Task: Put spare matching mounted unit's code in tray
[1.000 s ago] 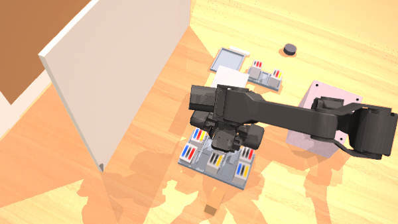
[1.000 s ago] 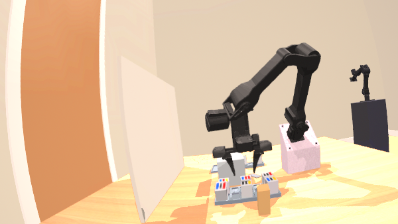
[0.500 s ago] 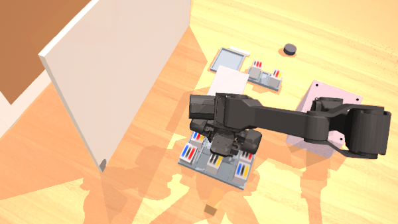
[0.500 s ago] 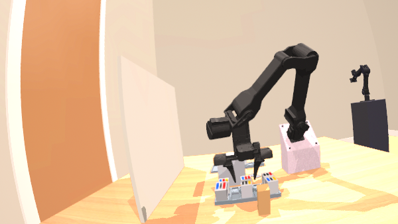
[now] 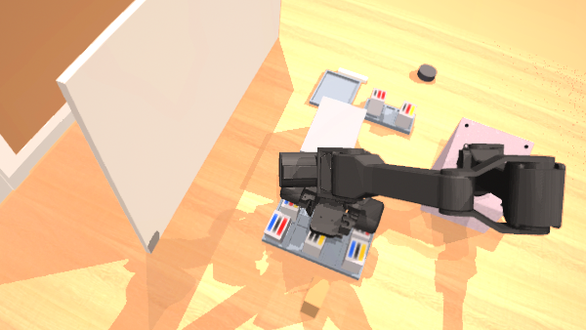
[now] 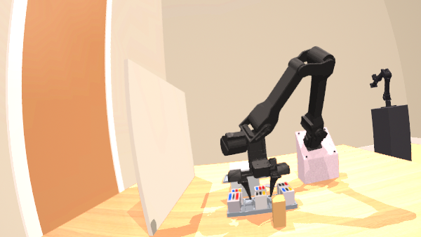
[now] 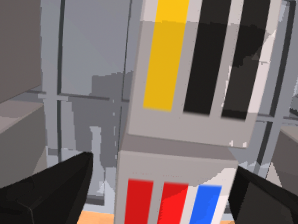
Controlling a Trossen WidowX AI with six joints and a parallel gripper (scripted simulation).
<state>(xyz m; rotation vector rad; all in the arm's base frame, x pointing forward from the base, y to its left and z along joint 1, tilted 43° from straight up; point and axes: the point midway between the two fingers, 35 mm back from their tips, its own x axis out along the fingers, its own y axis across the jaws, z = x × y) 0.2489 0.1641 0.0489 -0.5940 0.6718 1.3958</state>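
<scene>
Right now my gripper tip is 37 cm to the left of the grey tray, 7 cm short of it and 1 cm above it. From my gripper tip the other things lie so: white mounted unit: 16 cm to the right, 4 cm ahead, 3 cm above; small rack: 34 cm to the right, 7 cm behind, 1 cm below; tan block: 16 cm to the left, 2 cm behind, 2 cm above.
</scene>
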